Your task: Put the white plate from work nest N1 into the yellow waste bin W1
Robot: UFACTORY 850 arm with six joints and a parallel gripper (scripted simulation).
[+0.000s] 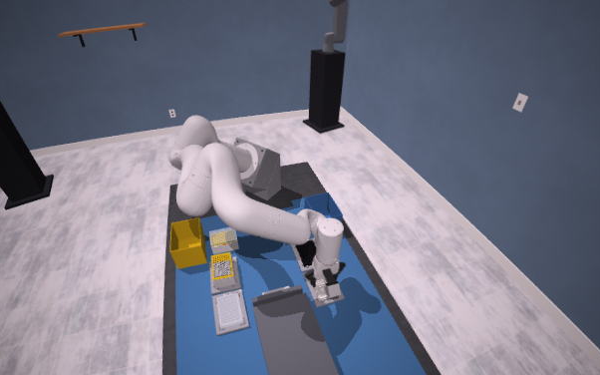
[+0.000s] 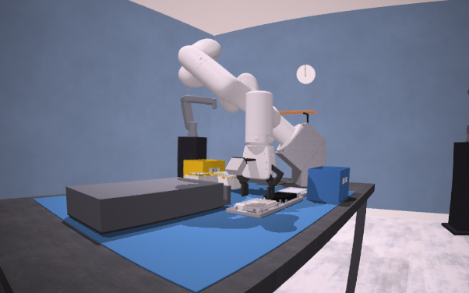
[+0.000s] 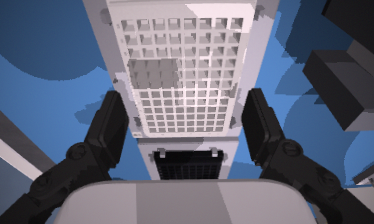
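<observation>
Now: hand 3 cm above the white plate. From my hand the other things lie so: grey work nest (5 cm below); blue bin (31 cm behind, 21 cm to the left, 1 cm below); black plate (17 cm behind, 4 cm to the left, 3 cm below).
</observation>
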